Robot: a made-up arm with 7 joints. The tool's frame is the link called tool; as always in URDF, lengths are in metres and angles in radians.
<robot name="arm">
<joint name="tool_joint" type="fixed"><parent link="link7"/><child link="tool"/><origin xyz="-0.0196 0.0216 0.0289" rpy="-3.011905 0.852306 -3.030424"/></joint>
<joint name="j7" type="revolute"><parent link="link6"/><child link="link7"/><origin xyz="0.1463 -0.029 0.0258"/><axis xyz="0 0 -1"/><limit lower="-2.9" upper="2.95"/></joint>
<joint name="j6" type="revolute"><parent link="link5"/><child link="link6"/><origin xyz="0.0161 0.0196 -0.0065"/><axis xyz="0 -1 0"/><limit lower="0.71" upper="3.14"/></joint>
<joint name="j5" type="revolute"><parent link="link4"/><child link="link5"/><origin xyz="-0.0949 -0.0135 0.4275"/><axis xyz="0 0 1"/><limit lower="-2.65" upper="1.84"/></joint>
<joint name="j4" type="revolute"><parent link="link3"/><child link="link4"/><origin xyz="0.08 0.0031 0.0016"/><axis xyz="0 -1 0"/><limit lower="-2.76" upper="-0.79"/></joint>
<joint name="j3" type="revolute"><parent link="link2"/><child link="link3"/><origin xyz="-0.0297 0.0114 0.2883"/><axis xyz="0 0 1"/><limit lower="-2.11" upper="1.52"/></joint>
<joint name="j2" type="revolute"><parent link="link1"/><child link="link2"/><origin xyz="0.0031 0.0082 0.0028"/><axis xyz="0 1 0"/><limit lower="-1.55" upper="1.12"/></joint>
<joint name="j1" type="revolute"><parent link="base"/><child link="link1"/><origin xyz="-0.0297 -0.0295 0.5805"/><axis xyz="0 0 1"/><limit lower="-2.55" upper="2.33"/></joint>
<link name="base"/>
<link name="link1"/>
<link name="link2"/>
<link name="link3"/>
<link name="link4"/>
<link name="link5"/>
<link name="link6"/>
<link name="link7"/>
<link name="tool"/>
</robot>
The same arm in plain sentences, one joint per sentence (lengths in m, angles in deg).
The arm has seven revolute joints in a row. What follows holds with every joint at zero, and every direction is one of the base frame's.
The first joint lies 0.0297 m along -x and 0.0295 m along -y and 0.5805 m along +z from the base frame's origin and rotates about +z, from -146.1 to 133.5 deg.
The second joint lies 0.0031 m along +x and 0.0082 m along +y and 0.0028 m along +z from the first joint and rotates about +y, from -88.81 to 64.17 deg.
The third joint lies 0.0297 m along -x and 0.0114 m along +y and 0.2883 m along +z from the second joint and rotates about +z, from -120.89 to 87.09 deg.
The fourth joint lies 0.08 m along +x and 0.0031 m along +y and 0.0016 m along +z from the third joint and rotates about -y, from -158.14 to -45.26 deg.
The fifth joint lies 0.0949 m along -x and 0.0135 m along -y and 0.4275 m along +z from the fourth joint and rotates about +z, from -151.83 to 105.42 deg.
The sixth joint lies 0.0161 m along +x and 0.0196 m along +y and 0.0065 m along -z from the fifth joint and rotates about -y, from 40.68 to 179.91 deg.
The seventh joint lies 0.1463 m along +x and 0.029 m along -y and 0.0258 m along +z from the sixth joint and rotates about -z, from -166.16 to 169.02 deg.
The tool frame, which is the frame that the pose is given for, lies 0.0196 m along -x and 0.0216 m along +y and 0.0289 m along +z from the seventh joint; its axes are the base frame's turned by roll -172.57, pitch 48.83 and yaw -173.63 deg (as in URDF: about the fixed x, then y, then z).

